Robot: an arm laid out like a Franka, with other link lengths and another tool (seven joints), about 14 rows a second.
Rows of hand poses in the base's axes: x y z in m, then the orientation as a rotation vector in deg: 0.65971, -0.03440, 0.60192, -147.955, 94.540, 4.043; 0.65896, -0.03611, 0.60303, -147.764, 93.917, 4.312; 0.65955, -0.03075, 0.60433, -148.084, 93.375, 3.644; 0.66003, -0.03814, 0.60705, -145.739, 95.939, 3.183; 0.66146, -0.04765, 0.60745, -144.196, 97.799, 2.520; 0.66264, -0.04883, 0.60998, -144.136, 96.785, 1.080; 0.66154, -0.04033, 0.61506, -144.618, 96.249, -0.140; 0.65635, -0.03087, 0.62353, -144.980, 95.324, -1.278; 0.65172, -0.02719, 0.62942, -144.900, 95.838, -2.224; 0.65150, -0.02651, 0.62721, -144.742, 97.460, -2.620; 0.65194, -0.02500, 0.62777, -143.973, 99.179, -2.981; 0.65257, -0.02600, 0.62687, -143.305, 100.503, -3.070
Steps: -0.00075, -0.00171, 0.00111, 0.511, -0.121, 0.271; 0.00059, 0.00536, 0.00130, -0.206, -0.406, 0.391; 0.00048, -0.00739, 0.00272, 0.356, -0.458, -2.265; 0.00143, -0.00951, 0.00040, -0.002, -0.425, -1.601; 0.00118, -0.00118, 0.00253, -0.015, -1.160, 0.474; -0.00110, 0.00850, 0.00508, -0.542, -0.634, 0.425; -0.00519, 0.00946, 0.00847, -0.265, -0.766, 0.598; -0.00463, 0.00368, 0.00589, -0.518, -0.382, -0.348; -0.00022, 0.00068, -0.00221, -0.747, 0.252, -0.967; 0.00044, 0.00151, 0.00056, -0.362, 0.033, -1.229; 0.00063, -0.00100, -0.00090, -0.165, 0.098, -0.966
